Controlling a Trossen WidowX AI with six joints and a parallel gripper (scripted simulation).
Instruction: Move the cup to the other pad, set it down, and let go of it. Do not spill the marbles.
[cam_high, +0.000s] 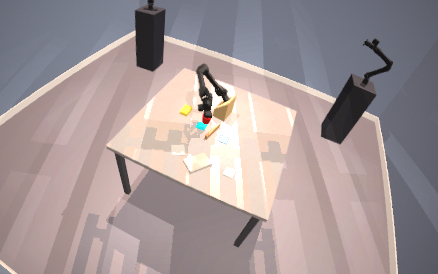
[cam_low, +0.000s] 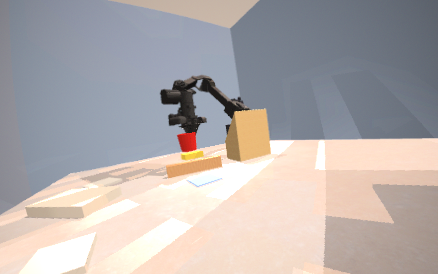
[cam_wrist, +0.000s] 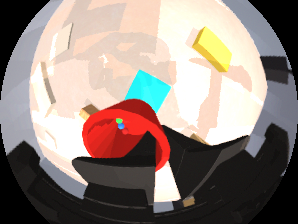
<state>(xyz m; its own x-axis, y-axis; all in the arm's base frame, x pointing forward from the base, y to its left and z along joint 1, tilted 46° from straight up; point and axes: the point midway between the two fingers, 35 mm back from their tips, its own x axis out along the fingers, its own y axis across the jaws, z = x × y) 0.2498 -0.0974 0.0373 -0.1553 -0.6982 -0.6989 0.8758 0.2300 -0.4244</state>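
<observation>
My gripper tip is 120 mm above the cyan pad, 20 mm to the left of it and 20 mm short of it. The rest, counted from my gripper tip: red cup 30 mm ahead, 10 mm to the left; then thin wooden bar 100 mm below, 90 mm to the left, 40 mm ahead.
</observation>
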